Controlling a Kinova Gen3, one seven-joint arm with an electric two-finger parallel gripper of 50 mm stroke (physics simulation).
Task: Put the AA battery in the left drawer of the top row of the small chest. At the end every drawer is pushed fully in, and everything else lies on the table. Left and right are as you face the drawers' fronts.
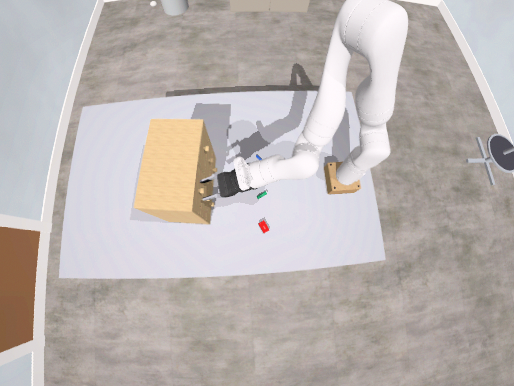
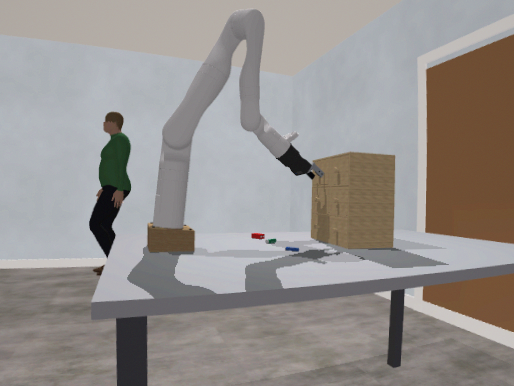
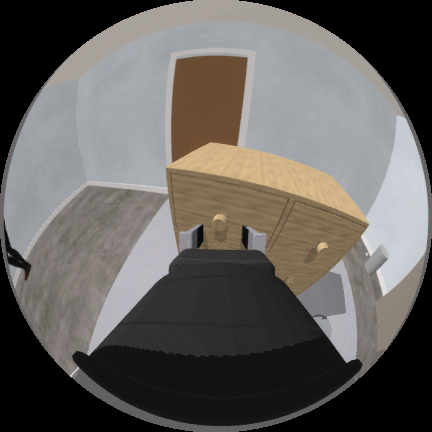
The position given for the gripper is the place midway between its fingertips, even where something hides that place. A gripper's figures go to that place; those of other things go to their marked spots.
The gripper [image 3: 222, 233] is 18 cm from the lens. A small wooden chest [image 3: 240, 165] is 19 cm from the lens.
